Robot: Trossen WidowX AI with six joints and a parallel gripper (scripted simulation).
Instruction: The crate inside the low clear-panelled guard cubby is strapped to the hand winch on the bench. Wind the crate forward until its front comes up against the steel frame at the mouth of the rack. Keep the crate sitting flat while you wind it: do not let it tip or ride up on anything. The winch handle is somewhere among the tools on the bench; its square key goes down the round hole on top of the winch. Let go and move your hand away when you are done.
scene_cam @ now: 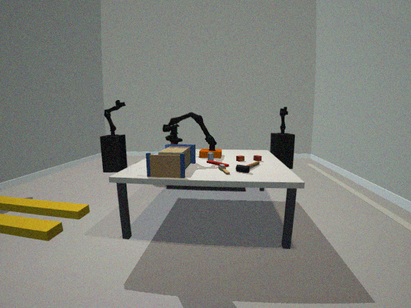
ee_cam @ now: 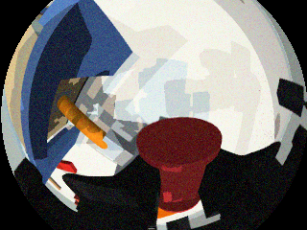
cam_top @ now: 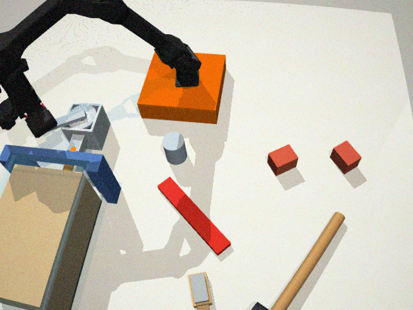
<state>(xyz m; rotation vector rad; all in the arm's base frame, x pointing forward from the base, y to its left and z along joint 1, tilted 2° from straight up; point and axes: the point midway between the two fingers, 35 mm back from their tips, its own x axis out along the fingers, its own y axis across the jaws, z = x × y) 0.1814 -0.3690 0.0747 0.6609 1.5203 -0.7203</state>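
My gripper tip is 40 mm to the right of the winch handle, 10 mm past it and 10 mm above it. The rest, counted from my gripper tip: red knob: 20 mm above; flat red bar: 390 mm to the left, 210 mm ahead, 100 mm below; grey winch: 90 mm to the left, 80 mm below, 50 mm behind.
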